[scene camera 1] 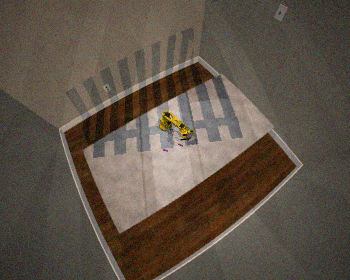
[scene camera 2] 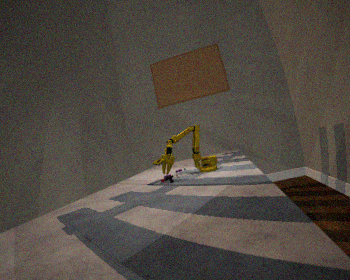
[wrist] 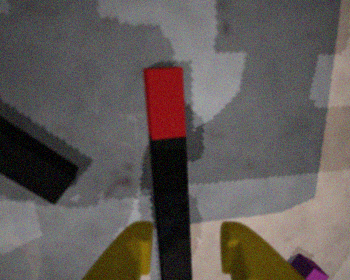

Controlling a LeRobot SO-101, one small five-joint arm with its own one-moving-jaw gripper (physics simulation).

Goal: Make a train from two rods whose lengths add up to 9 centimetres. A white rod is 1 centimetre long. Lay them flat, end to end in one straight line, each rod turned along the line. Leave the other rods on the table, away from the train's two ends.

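Frame: origin at the arm's base, x ahead, y left, z up, level; millimetres.
Seen in the pictures: hand, its tool point: (scene camera 1: 186, 136) (scene camera 2: 166, 173) (wrist: 151, 241); arm's base, origin of its link: (scene camera 1: 166, 127) (scene camera 2: 205, 170).
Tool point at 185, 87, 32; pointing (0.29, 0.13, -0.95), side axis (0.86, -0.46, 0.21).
Observation:
Offsets run from my tool point to a thing's top centre, as dx, dy, dz. "spot": to the spot under its first point.
In the wrist view a red rod @(+19, +23, -22) (wrist: 166, 102) lies flat, its near end meeting the far end of a black rod @(+3, -19, -22) (wrist: 171, 200) with no gap that I can see. The two run nearly in one straight line. The black rod's near end is out of the picture. My gripper (wrist: 186, 235) (scene camera 1: 186, 138) (scene camera 2: 167, 173) is open, low over the black rod, with a jaw on each side and space between. A second black piece @(spot: -19, +26, -22) (wrist: 37, 157) lies slanted to the left. In scene camera 2 the red @(spot: +15, +26, -26) (scene camera 2: 163, 180) and black @(spot: -24, +29, -21) (scene camera 2: 170, 178) pieces are tiny under the jaws.
A purple rod @(spot: +43, -63, -22) (wrist: 312, 270) shows at the lower right of the wrist view, right of the jaws. In scene camera 1 one small purple rod (scene camera 1: 180, 145) lies near the gripper and another @(-2, -211, -22) (scene camera 1: 165, 150) farther left. The arm's base (scene camera 1: 165, 121) (scene camera 2: 208, 163) stands behind them.

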